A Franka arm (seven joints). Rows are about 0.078 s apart.
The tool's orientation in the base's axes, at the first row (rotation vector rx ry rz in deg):
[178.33 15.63 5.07]
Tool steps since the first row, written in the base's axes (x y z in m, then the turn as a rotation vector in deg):
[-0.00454 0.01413 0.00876 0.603 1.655 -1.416]
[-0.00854 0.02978 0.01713 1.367 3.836 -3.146]
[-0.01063 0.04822 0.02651 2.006 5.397 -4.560]
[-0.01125 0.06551 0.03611 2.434 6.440 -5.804]
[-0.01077 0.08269 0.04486 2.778 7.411 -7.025]
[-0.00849 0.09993 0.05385 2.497 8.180 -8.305]
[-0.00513 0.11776 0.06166 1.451 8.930 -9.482]
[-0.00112 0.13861 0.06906 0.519 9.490 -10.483]
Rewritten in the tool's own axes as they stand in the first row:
[-0.00152 -0.01452 -0.00916 0.803 -1.555 1.430]
[-0.00226 -0.03045 -0.01792 1.839 -3.606 3.178]
[-0.00059 -0.04877 -0.02761 2.662 -5.061 4.609]
[0.00234 -0.06570 -0.03741 3.196 -6.040 5.864]
[0.00629 -0.08235 -0.04631 3.636 -6.962 7.092]
[0.01203 -0.09874 -0.05534 3.424 -7.795 8.345]
[0.01887 -0.11556 -0.06314 2.461 -8.739 9.452]
[0.02685 -0.13524 -0.07052 1.588 -9.473 10.391]

